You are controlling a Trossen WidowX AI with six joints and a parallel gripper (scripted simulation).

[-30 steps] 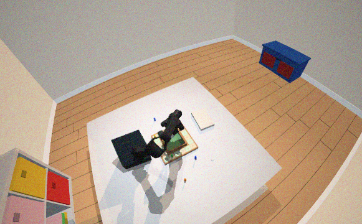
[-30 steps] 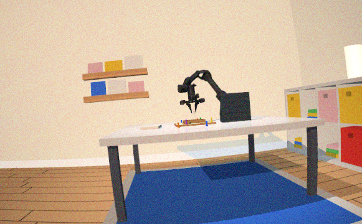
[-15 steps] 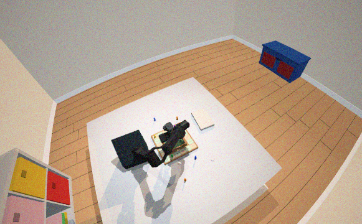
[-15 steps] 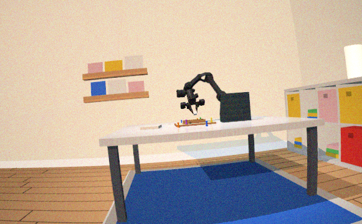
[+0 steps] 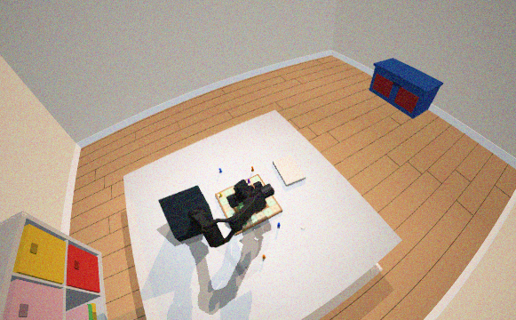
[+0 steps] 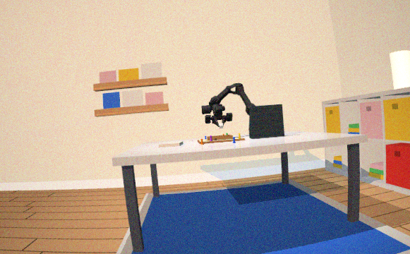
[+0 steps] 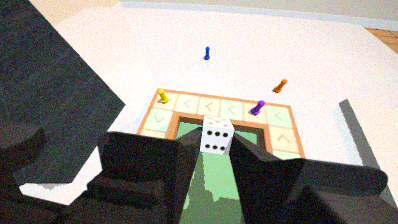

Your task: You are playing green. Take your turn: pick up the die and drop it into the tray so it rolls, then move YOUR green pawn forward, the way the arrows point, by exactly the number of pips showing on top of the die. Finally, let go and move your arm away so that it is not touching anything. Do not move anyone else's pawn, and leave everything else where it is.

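Right now the green pawn is 50 mm behind my gripper tip, 140 mm to the right of it and 70 mm below it. Round my gripper tip: white die right at my gripper tip; then purple pawn 80 mm ahead, 90 mm to the left, 70 mm below; then green tray 10 mm ahead, 20 mm to the right, 90 mm below.
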